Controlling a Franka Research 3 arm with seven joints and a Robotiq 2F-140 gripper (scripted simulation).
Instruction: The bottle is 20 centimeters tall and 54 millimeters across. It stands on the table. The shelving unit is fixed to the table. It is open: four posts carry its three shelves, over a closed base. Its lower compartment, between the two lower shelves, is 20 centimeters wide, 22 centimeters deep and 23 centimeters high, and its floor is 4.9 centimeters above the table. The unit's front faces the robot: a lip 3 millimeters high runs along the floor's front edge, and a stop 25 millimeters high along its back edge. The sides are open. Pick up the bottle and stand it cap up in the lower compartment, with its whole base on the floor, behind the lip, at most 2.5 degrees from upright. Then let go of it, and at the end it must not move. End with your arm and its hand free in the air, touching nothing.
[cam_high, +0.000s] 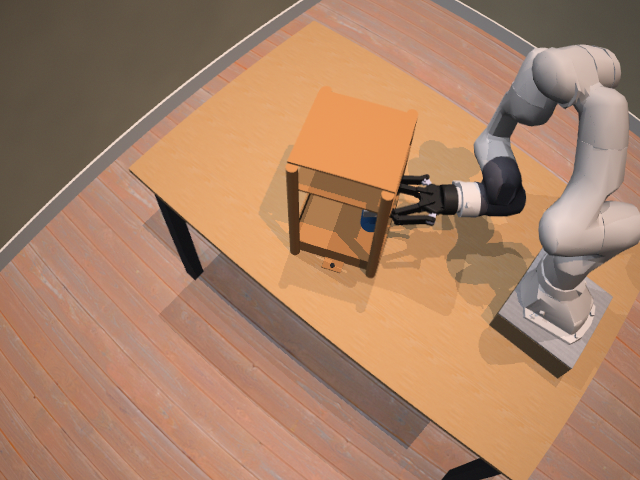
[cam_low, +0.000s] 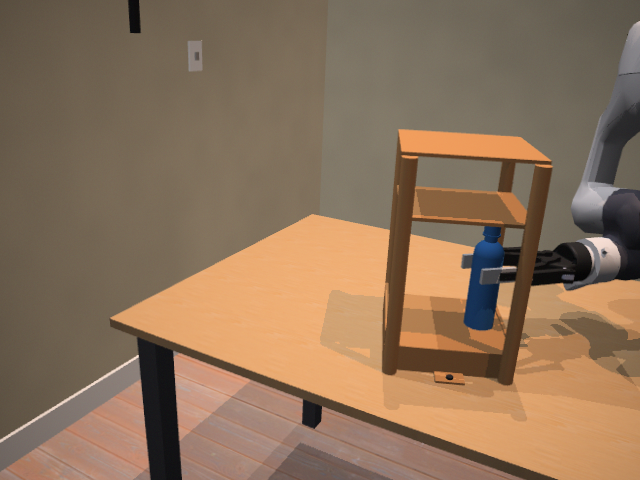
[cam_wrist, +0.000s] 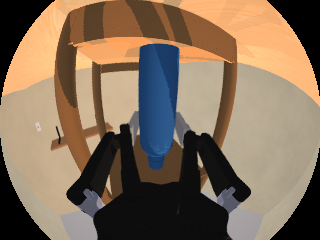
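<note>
The shelving unit is 60 mm ahead of my hand, 30 mm to the left of it and 30 mm above it.
</note>
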